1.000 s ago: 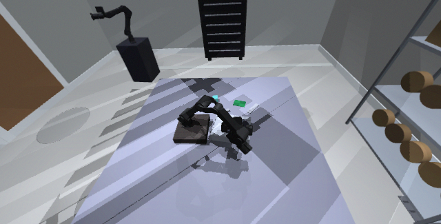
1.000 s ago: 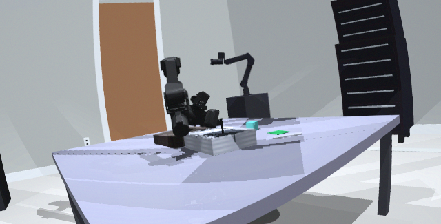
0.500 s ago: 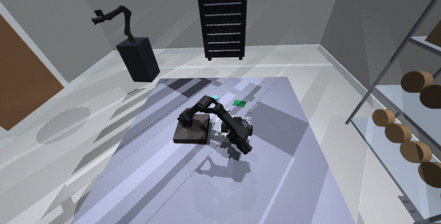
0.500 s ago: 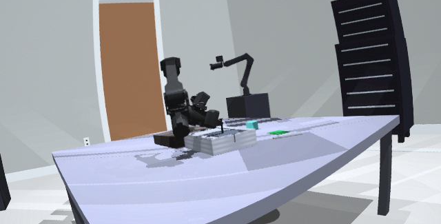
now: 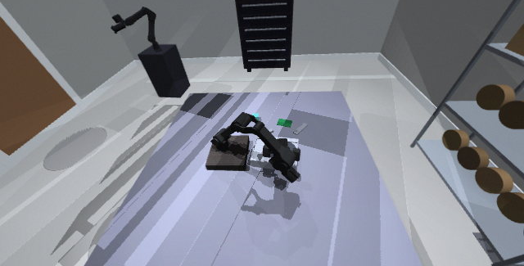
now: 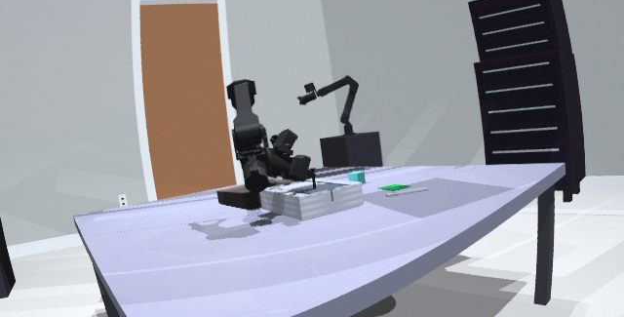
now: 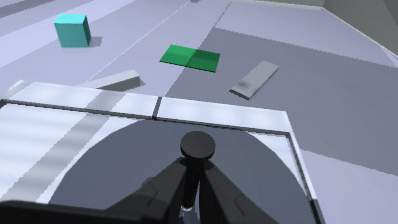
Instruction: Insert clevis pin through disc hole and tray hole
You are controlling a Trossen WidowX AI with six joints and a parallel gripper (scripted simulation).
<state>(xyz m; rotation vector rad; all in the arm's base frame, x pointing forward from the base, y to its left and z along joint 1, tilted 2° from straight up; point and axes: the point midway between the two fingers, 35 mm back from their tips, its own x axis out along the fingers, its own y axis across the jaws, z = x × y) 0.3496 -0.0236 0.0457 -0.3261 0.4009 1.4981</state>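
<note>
Right now my gripper tip is 1 cm above the clevis pin. From my gripper tip the other things lie so: disc: 4 cm below; then pale flat bar: 11 cm ahead, 24 cm to the left, 9 cm below; then steel tray: 4 cm behind, 5 cm below.
</note>
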